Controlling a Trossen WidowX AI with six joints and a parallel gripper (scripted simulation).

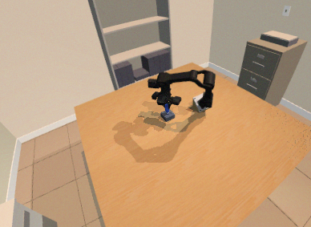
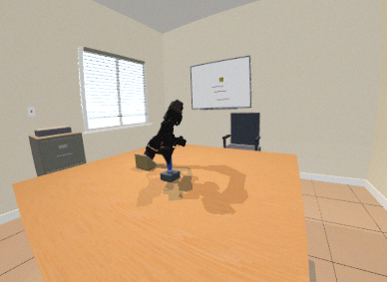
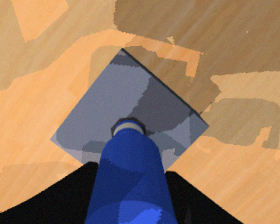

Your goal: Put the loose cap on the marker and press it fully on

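Right now the blue cap is 10 mm above my gripper tip. From my gripper tip the other things lie so: holder block (60 mm below).
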